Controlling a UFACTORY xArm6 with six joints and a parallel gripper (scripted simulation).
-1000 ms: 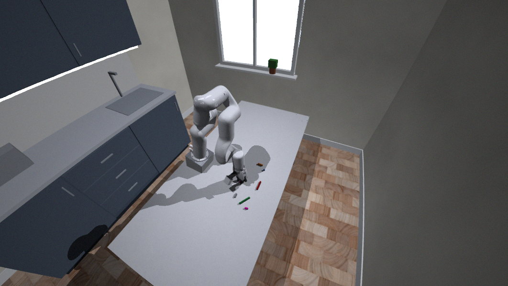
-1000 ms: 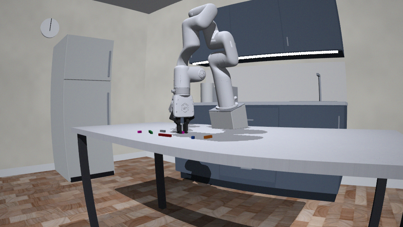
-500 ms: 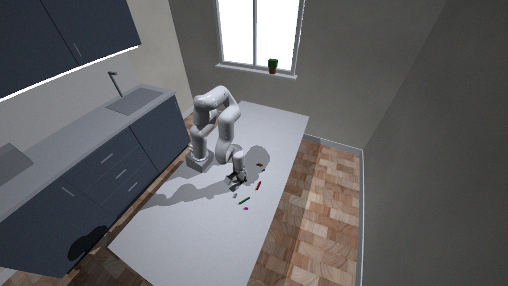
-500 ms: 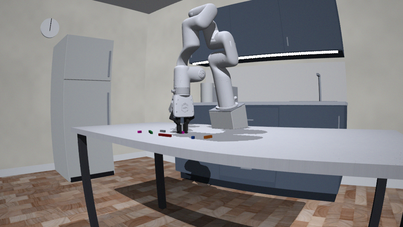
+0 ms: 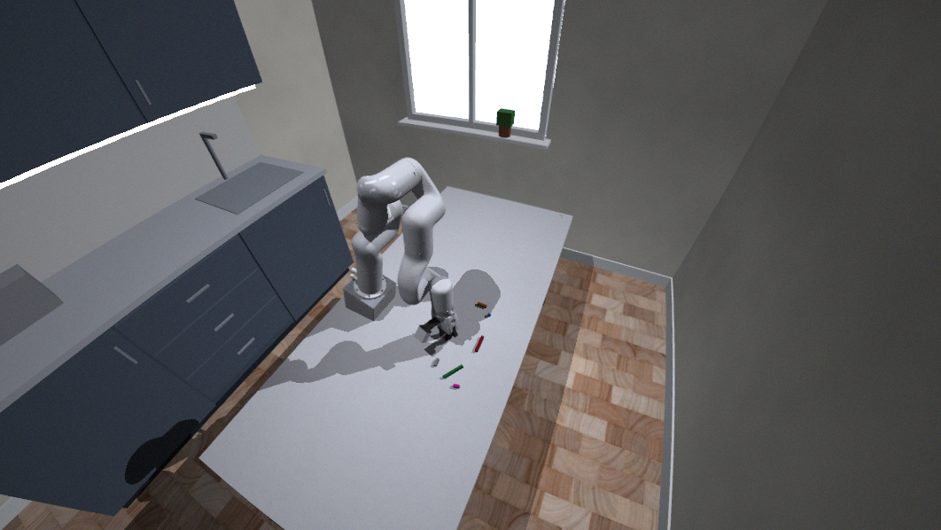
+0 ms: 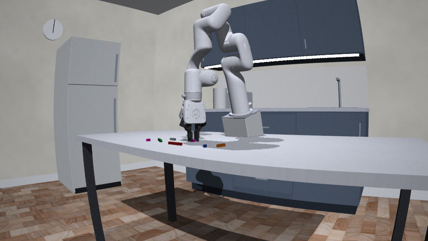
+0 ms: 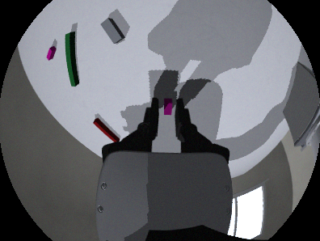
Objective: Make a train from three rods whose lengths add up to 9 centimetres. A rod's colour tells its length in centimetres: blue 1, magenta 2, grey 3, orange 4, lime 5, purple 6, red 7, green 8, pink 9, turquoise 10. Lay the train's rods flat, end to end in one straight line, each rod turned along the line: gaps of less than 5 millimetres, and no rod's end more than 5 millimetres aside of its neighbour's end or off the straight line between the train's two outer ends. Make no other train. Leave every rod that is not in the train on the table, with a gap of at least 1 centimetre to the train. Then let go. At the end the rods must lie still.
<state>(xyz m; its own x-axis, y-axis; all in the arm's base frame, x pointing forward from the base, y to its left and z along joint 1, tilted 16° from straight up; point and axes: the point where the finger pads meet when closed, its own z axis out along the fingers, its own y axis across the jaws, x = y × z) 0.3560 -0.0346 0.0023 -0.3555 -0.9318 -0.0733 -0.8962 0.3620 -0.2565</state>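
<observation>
Now: hand 10 mm short of the grey rod, 110 mm to the left of it and 20 mm above it. The rest, counted from my hand: red rod 130 mm ahead, 20 mm to the left, 20 mm below; small blue rod 120 mm ahead, 160 mm to the left, 20 mm below; green rod 80 mm ahead, 120 mm to the right, 20 mm below.
</observation>
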